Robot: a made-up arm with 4 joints. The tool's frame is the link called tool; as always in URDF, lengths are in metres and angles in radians. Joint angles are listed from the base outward. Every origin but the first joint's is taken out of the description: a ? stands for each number. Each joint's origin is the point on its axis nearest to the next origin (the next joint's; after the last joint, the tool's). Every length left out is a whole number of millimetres.
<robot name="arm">
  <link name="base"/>
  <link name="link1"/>
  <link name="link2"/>
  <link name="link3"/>
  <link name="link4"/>
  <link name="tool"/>
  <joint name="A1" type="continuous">
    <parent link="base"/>
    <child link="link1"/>
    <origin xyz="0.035 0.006 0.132" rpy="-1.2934 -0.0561 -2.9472"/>
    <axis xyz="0 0 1"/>
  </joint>
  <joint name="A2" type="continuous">
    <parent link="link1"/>
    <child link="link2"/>
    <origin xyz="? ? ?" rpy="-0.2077 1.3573 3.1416"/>
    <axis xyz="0 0 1"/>
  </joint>
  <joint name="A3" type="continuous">
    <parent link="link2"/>
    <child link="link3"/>
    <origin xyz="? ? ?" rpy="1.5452 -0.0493 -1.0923"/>
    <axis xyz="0 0 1"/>
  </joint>
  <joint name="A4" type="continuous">
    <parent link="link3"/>
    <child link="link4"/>
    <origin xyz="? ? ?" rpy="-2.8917 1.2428 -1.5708"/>
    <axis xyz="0 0 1"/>
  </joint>
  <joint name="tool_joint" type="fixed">
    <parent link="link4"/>
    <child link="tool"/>
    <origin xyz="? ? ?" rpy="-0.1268 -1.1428 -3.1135"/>
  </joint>
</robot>
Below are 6 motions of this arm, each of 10 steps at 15 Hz.
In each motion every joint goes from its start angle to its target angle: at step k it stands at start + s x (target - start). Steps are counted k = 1, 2, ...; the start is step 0. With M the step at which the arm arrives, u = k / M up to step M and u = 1 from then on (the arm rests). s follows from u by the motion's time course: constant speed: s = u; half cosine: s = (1 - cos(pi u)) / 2; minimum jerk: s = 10 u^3 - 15 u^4 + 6 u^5.
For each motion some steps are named. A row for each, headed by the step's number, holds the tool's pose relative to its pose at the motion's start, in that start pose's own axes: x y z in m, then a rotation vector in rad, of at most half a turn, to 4 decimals.
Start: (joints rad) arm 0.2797 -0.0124 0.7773 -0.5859
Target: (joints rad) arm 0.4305 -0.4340 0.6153 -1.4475
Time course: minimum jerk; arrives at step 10
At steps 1, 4, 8, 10:
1: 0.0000 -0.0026 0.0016 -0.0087 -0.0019 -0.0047
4: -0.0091 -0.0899 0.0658 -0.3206 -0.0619 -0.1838
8: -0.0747 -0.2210 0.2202 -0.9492 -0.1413 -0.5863
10: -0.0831 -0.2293 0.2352 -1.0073 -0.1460 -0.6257

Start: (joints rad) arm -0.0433 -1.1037 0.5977 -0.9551
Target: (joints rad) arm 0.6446 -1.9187 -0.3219 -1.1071
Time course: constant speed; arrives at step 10
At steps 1, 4, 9, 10:
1: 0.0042 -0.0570 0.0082 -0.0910 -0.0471 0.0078
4: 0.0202 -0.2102 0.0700 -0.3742 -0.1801 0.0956
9: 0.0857 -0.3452 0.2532 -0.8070 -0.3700 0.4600
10: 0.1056 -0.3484 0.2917 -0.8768 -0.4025 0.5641

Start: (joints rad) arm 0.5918 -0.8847 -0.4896 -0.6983
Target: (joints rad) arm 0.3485 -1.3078 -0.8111 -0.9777
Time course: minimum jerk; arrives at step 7
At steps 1, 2, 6, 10:
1: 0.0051 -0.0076 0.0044 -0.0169 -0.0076 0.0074
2: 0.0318 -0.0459 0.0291 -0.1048 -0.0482 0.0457
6: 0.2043 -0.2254 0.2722 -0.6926 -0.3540 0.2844
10: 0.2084 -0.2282 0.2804 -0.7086 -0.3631 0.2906

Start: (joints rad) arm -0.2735 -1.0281 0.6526 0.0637
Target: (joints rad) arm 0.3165 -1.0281 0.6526 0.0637
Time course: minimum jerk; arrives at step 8
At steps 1, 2, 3, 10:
1: -0.0057 -0.0014 -0.0015 0.0003 0.0063 -0.0070
2: -0.0368 -0.0083 -0.0089 0.0017 0.0409 -0.0453
3: -0.0993 -0.0183 -0.0203 0.0046 0.1087 -0.1205
10: -0.3685 -0.0077 -0.0209 0.0165 0.3949 -0.4380

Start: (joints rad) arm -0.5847 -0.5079 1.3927 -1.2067
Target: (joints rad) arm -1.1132 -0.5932 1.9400 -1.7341
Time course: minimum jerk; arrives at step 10
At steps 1, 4, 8, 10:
1: -0.0002 -0.0005 0.0022 -0.0038 0.0001 -0.0034
4: -0.0142 -0.0177 0.0809 -0.1330 0.0098 -0.1258
8: -0.0821 -0.0439 0.2331 -0.3563 0.0691 -0.3514
10: -0.0907 -0.0458 0.2463 -0.3749 0.0772 -0.3698

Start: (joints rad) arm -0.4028 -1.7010 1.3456 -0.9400
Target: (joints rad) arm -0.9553 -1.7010 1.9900 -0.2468
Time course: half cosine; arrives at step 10
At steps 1, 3, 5, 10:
1: -0.0026 0.0038 0.0004 0.0270 0.0081 -0.0025
3: -0.0220 0.0342 0.0066 0.2307 0.0647 -0.0205
5: -0.0538 0.0876 0.0305 0.5700 0.1435 -0.0491
10: -0.1055 0.1722 0.1143 1.1632 0.2501 -0.1028

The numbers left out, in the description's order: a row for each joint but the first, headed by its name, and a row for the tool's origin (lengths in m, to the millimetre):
A2: -0.056 0.028 0.000
A3: -0.338 0.318 0.000
A4: -0.181 0.000 0.000
tool: -0.080 0.075 0.000

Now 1 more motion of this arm.
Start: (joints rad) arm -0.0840 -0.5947 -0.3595 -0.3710
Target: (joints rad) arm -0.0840 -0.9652 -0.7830 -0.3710
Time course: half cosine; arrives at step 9
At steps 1, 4, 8, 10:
1: 0.0024 -0.0055 0.0059 -0.0112 -0.0024 0.0128
4: 0.0349 -0.0657 0.0848 -0.1484 -0.0233 0.1811
8: 0.0882 -0.1181 0.2057 -0.3278 -0.0214 0.4423
10: 0.0912 -0.1198 0.2122 -0.3367 -0.0202 0.4569

